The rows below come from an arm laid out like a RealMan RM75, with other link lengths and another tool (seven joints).
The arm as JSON. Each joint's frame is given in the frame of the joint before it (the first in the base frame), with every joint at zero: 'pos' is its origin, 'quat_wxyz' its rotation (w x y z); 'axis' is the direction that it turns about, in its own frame. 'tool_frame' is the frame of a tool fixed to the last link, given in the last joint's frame.
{
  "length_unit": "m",
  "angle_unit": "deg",
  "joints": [
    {
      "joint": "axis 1",
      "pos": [
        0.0,
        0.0,
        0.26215
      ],
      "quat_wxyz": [
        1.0,
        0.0,
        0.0,
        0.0
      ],
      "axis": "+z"
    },
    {
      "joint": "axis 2",
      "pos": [
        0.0,
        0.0,
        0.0
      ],
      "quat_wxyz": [
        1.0,
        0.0,
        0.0,
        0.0
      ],
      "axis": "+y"
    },
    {
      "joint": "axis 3",
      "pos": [
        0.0,
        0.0,
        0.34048
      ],
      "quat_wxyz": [
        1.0,
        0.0,
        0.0,
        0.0
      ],
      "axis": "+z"
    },
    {
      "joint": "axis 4",
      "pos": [
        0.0,
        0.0,
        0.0
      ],
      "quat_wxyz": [
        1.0,
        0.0,
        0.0,
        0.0
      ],
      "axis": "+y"
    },
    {
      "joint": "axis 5",
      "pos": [
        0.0,
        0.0,
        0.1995
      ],
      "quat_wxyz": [
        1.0,
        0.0,
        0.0,
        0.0
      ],
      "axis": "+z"
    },
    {
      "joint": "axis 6",
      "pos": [
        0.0,
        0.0,
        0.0
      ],
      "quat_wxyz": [
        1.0,
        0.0,
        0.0,
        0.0
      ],
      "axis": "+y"
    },
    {
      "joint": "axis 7",
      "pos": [
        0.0,
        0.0,
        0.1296
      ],
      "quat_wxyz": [
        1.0,
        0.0,
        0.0,
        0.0
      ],
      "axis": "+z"
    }
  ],
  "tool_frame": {
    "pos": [
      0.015,
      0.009,
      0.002
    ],
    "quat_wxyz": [
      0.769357,
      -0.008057,
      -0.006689,
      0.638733
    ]
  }
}
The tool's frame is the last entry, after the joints.
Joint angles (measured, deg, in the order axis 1, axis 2, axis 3, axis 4, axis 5, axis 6, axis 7), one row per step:
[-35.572, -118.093, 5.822, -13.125, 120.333, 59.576, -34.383]
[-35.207, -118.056, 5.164, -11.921, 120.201, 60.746, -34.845]
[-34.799, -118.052, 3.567, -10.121, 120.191, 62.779, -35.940]
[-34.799, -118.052, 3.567, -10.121, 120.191, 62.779, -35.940]
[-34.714, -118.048, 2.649, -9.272, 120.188, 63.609, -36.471]
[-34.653, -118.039, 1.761, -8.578, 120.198, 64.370, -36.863]
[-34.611, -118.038, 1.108, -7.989, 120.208, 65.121, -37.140]
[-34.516, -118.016, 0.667, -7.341, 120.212, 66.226, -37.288]
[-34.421, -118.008, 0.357, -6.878, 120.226, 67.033, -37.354]
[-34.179, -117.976, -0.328, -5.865, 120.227, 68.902, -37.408]
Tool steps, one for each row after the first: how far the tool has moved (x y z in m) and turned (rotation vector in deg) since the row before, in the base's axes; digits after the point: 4 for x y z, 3 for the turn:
[-0.0029, 0.0023, 0.0058, 1.271, -0.614, 0.276]
[-0.0025, 0.0044, 0.0095, 2.064, -1.616, 0.511]
[0.0000, 0.0000, 0.0000, 0.000, 0.000, 0.000]
[-0.0009, 0.0029, 0.0047, 1.066, -0.736, 0.286]
[-0.0005, 0.0025, 0.0042, 0.988, -0.685, 0.192]
[-0.0002, 0.0018, 0.0035, 0.791, -0.567, -0.008]
[-0.0002, 0.0009, 0.0038, 0.776, -0.554, -0.385]
[-0.0002, 0.0004, 0.0027, 0.554, -0.372, -0.298]
[-0.0006, 0.0005, 0.0061, 1.288, -0.806, -0.738]

